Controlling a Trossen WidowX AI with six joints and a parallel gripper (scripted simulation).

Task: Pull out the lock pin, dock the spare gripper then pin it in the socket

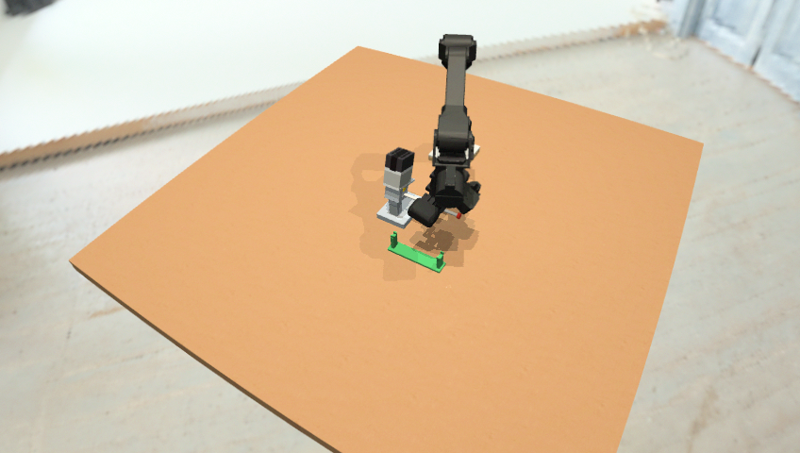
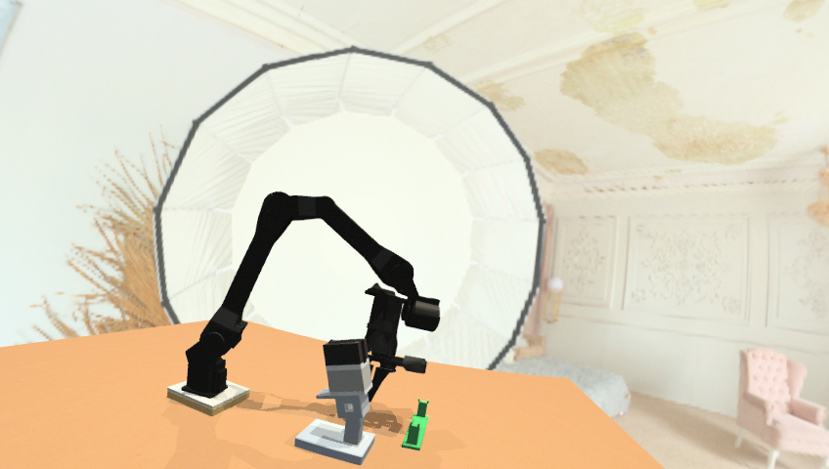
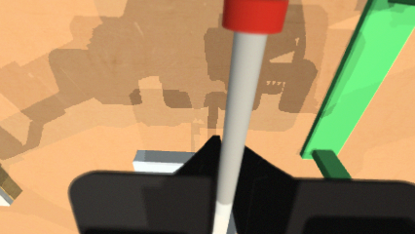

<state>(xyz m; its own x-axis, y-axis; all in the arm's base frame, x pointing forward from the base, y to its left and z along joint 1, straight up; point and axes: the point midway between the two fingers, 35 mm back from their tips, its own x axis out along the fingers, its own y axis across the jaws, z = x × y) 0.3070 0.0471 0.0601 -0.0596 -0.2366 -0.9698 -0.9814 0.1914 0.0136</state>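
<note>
The grey mount lies 30 mm behind my gripper tip and 90 mm to the right of it. Round my gripper tip: spare gripper 30 mm behind, 90 mm to the right, 80 mm above; then green pin rest 100 mm ahead, 20 mm below.
</note>
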